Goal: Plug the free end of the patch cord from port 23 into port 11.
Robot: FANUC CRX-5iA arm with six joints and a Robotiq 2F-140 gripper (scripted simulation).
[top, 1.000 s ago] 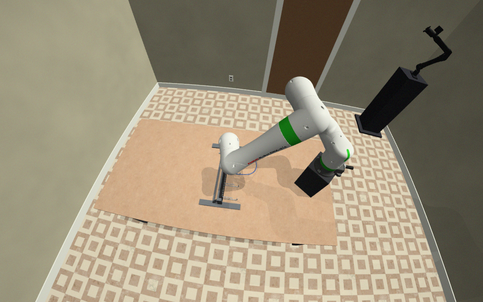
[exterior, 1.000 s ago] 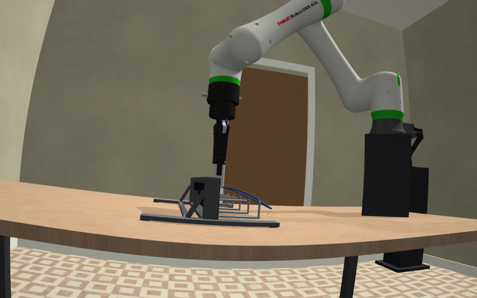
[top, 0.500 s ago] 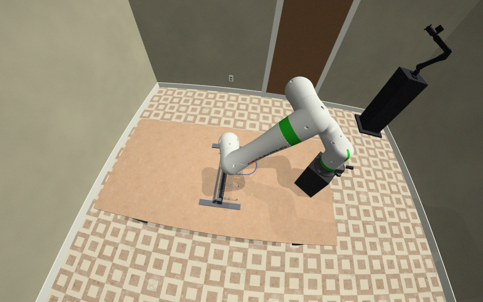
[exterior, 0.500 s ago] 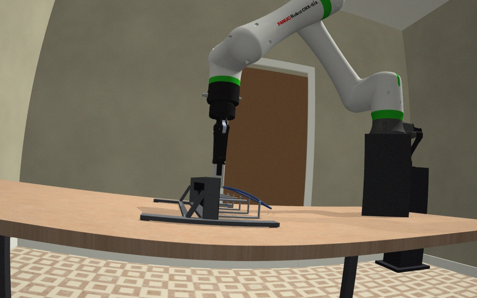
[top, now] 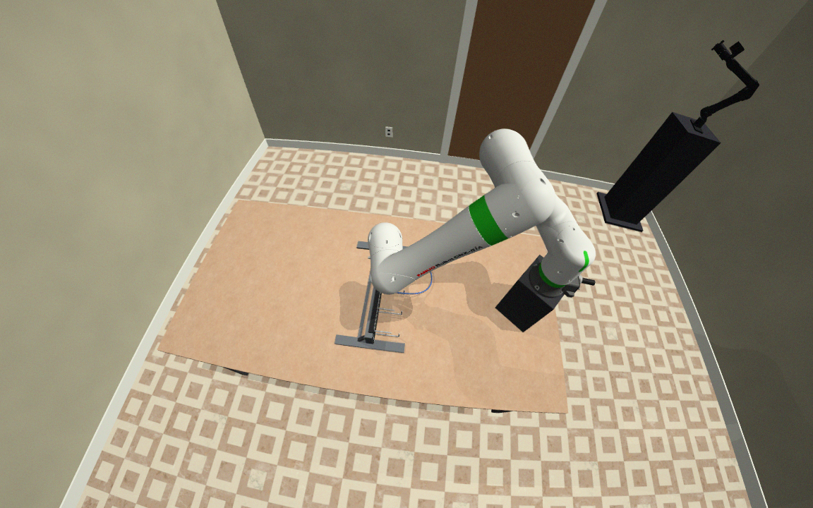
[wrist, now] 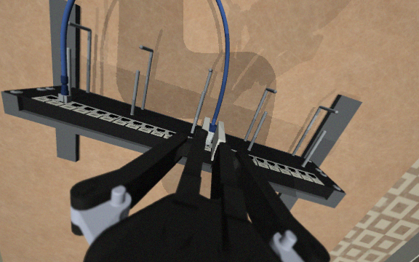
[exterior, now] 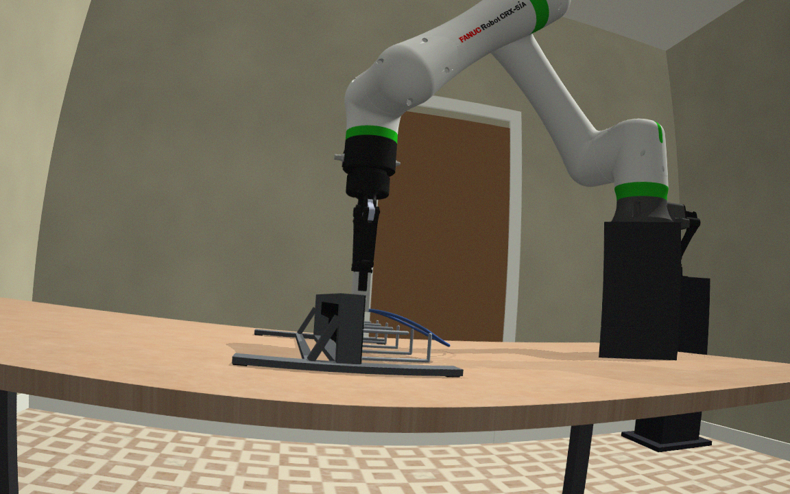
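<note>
The plug is 10 mm ahead of my hand and 30 mm below it.
</note>
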